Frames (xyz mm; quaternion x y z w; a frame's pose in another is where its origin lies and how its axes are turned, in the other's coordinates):
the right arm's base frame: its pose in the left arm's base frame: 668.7 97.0 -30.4 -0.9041 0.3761 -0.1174 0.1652
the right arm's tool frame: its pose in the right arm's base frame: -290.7 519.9 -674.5 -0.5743 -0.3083 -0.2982 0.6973
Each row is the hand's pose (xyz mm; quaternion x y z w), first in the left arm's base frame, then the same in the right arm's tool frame.
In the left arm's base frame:
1: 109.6 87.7 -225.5 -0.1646 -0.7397 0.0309 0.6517
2: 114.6 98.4 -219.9 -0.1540 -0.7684 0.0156 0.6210
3: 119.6 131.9 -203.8 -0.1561 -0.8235 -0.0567 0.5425
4: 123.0 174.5 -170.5 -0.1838 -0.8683 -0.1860 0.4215
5: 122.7 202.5 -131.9 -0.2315 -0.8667 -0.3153 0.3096
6: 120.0 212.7 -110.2 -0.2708 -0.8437 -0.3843 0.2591
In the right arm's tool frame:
1: 450.8 -503.4 30.5 -0.3533 -0.2659 0.8948 0.0623
2: 448.3 -507.6 18.3 -0.3128 -0.2850 0.9036 0.0674
3: 433.4 -523.8 -12.0 -0.2255 -0.3674 0.8998 0.0670
4: 404.3 -537.7 -55.5 -0.1136 -0.5060 0.8535 0.0512
5: 372.8 -537.9 -91.3 -0.0330 -0.6368 0.7700 0.0203
6: 354.5 -534.1 -106.7 0.0106 0.7045 -0.7096 0.0054

